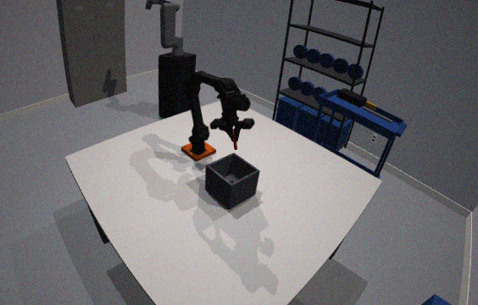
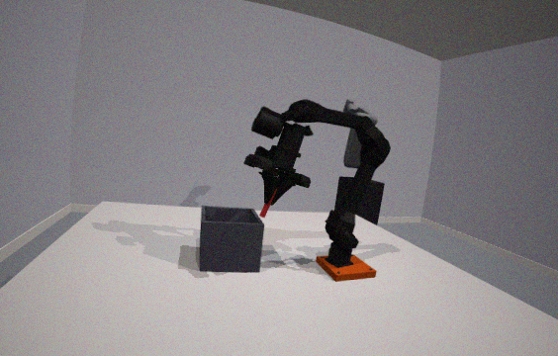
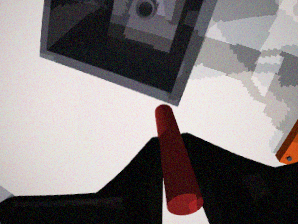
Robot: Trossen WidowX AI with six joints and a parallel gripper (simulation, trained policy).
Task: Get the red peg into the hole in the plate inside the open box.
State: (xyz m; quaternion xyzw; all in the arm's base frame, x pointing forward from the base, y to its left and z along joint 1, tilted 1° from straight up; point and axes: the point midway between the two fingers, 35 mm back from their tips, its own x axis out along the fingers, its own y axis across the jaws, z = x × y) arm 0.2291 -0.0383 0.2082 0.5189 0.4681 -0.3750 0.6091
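The plate is 60 mm ahead of my gripper tip, 100 mm to the right of it and 150 mm below it. Round my gripper tip: red peg right at my gripper tip.
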